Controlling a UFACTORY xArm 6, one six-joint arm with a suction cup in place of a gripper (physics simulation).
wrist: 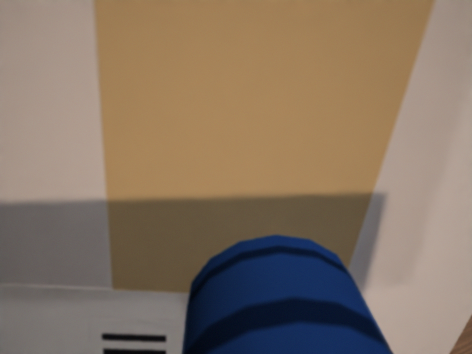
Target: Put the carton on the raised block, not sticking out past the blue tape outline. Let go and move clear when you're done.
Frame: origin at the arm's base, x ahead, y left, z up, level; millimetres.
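Where they show: hand, tool point: [262, 266].
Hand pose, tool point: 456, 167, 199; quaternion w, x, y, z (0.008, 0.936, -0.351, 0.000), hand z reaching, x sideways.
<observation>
After its pixels a point has its place, as x, y, z.
The carton [250, 110] @[481, 203, 211] fills most of the wrist view. Its pale face carries a broad tan band, with a thin light line and two short black bars at the lower left. My blue suction cup [282, 280] is at the bottom, right of centre, over the lower end of the tan band. It is shut on the carton. The cup's contact rim is out of frame, so the seal itself is hidden. The raised block and the blue tape outline do not show in this view.
A small piece of brown wood-like surface [466, 340] @[475, -434, -92] shows past the carton's edge at the bottom right corner. A straight-edged shadow lies across the lower part of the carton. The view is blurred.
</observation>
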